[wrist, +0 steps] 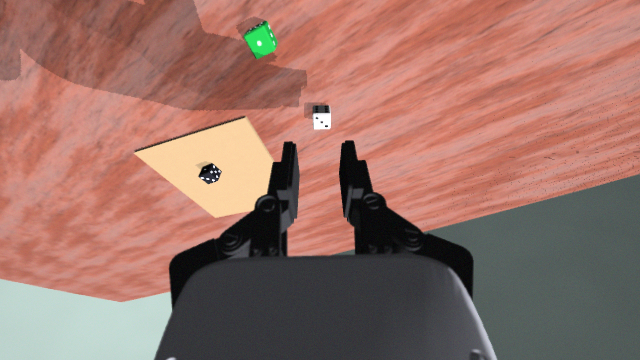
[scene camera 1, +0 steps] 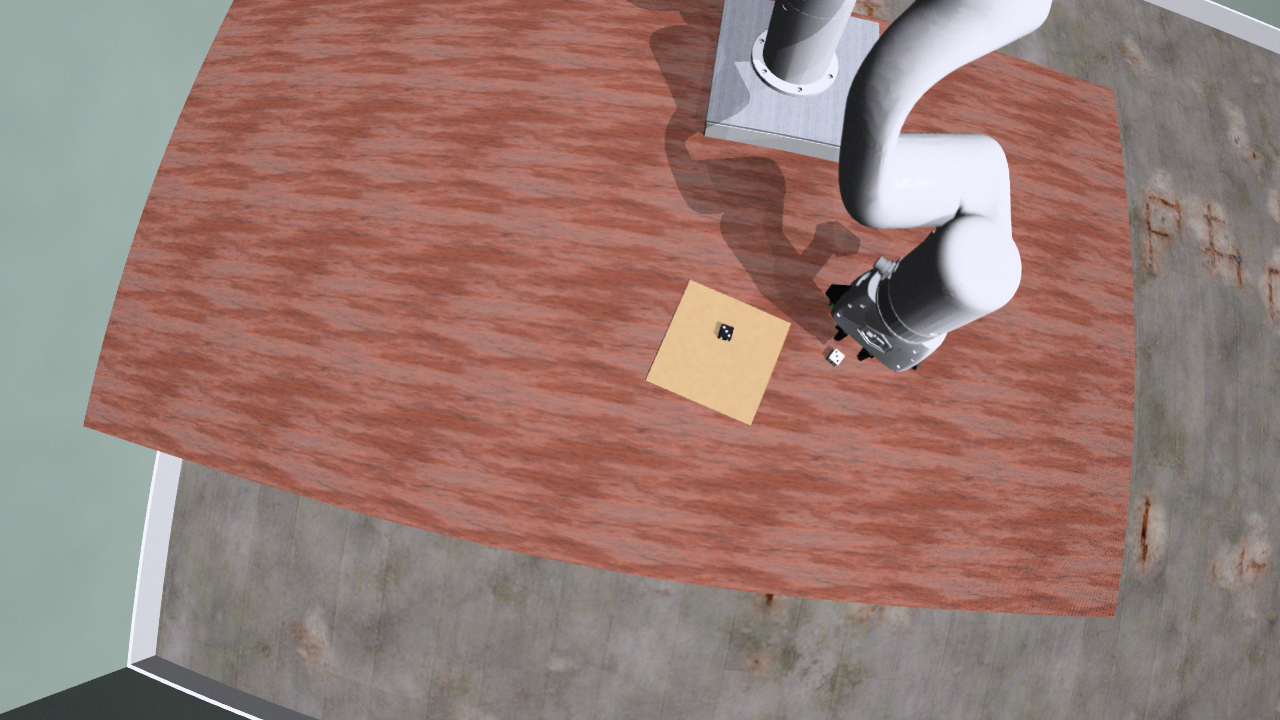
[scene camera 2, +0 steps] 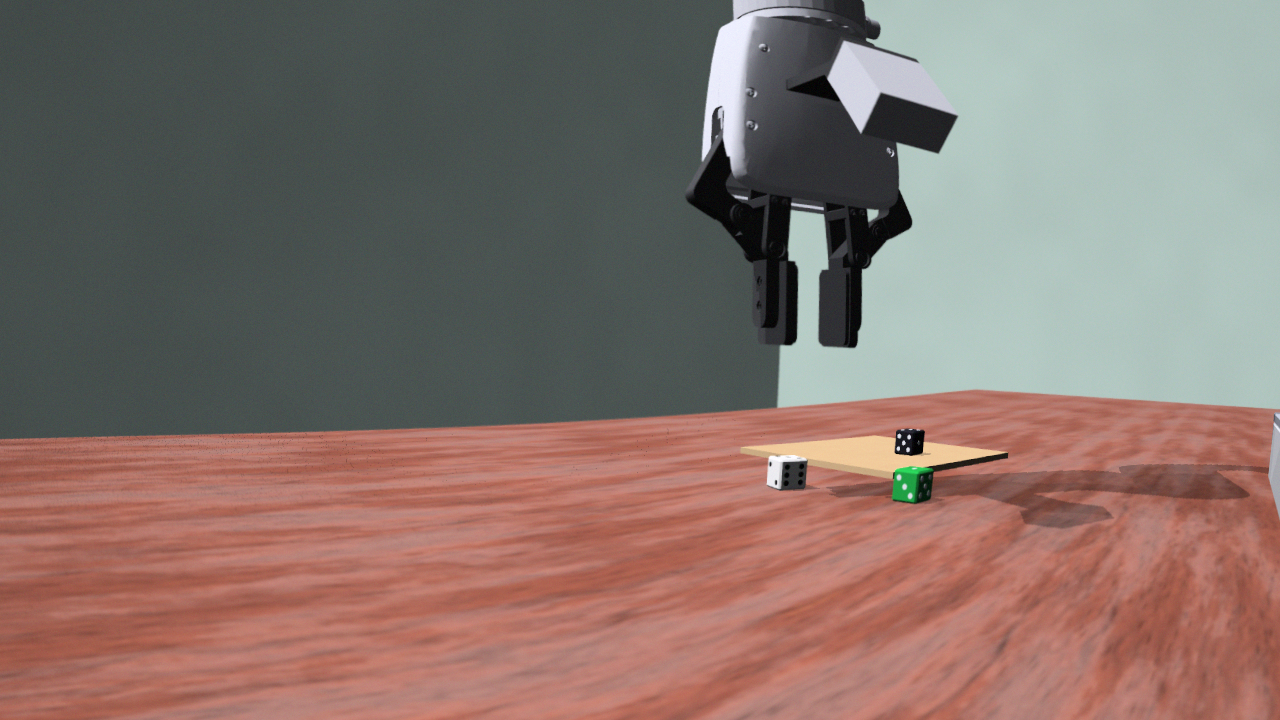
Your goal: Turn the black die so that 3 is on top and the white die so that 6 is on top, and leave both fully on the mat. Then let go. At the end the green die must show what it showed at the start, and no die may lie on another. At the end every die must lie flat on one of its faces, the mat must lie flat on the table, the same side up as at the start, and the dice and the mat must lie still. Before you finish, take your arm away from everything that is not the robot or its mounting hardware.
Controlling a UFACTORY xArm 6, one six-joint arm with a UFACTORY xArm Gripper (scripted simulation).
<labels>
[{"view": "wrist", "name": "my gripper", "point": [319,157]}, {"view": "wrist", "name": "tan mat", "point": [234,146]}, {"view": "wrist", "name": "green die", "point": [260,38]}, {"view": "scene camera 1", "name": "my gripper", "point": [853,340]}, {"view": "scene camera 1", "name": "tan mat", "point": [730,377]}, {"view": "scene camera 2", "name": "my gripper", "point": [807,346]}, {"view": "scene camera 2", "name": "tan mat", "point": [872,455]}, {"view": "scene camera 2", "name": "black die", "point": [910,442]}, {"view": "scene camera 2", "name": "green die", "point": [912,484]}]
</labels>
